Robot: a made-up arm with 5 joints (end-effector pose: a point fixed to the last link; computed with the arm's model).
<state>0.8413 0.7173 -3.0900 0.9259 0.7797</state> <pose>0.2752 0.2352 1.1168 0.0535 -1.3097 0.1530</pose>
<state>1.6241 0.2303 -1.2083 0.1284 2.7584</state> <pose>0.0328 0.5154 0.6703 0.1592 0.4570 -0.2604</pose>
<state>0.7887 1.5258 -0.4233 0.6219 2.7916</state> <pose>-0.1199 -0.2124 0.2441 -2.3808 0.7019 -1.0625</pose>
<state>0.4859 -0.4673 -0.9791 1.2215 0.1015</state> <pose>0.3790 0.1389 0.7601 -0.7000 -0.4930 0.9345</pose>
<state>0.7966 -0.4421 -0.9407 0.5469 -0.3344</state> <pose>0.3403 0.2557 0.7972 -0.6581 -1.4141 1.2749</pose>
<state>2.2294 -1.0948 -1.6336 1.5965 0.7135</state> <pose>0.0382 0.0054 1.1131 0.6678 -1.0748 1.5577</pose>
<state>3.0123 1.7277 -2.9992 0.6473 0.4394</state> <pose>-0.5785 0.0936 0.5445 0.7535 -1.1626 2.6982</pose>
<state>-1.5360 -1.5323 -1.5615 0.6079 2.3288</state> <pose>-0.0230 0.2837 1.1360 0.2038 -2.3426 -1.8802</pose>
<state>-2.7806 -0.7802 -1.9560 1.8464 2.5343</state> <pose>-0.0451 0.0015 1.1412 -0.1514 0.3852 1.7628</pose>
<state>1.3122 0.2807 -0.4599 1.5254 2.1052</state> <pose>0.0892 0.1321 0.3008 -2.0120 0.4271 -0.0725</pose>
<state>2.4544 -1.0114 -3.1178 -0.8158 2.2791</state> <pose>0.4720 -0.3418 0.6995 -1.9071 -0.7916 0.4426</pose>
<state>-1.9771 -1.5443 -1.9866 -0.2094 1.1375</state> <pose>0.2084 0.4826 0.9524 1.6046 2.0023 0.0407</pose>
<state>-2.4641 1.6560 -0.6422 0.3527 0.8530</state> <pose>0.1505 0.1230 0.1977 1.3247 1.3130 -1.4962</pose>
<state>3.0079 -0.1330 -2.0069 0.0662 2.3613</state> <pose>-0.2193 0.0533 1.1846 1.0026 1.1280 1.2665</pose>
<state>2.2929 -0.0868 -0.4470 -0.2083 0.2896</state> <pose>-0.2051 0.2892 0.4992 0.4043 -1.3157 2.1034</pose>
